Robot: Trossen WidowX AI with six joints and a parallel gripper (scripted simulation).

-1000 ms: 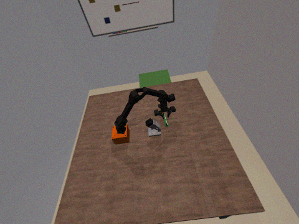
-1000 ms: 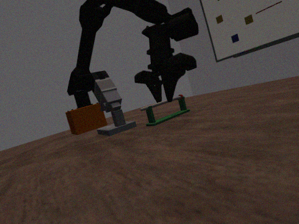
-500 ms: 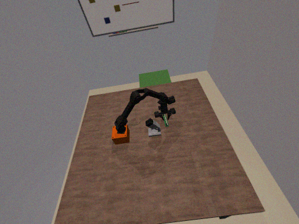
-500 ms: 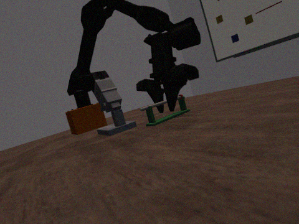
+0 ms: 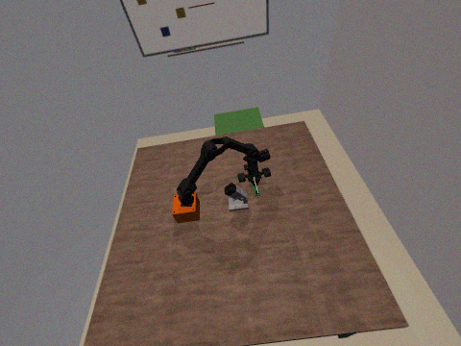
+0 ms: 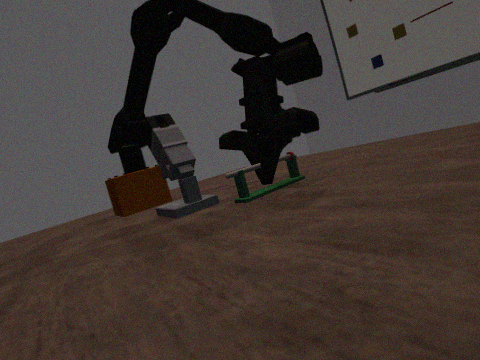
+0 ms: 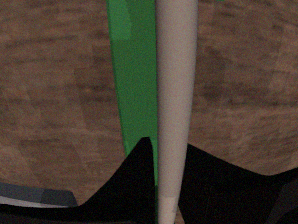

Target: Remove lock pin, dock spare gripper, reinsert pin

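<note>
My gripper tip is 10 mm to the right of the green rack and 10 mm below it. Round my gripper tip: grey mount (110 mm to the right, 80 mm behind, 40 mm above); then spare gripper (120 mm to the right, 110 mm above, 100 mm behind).
</note>
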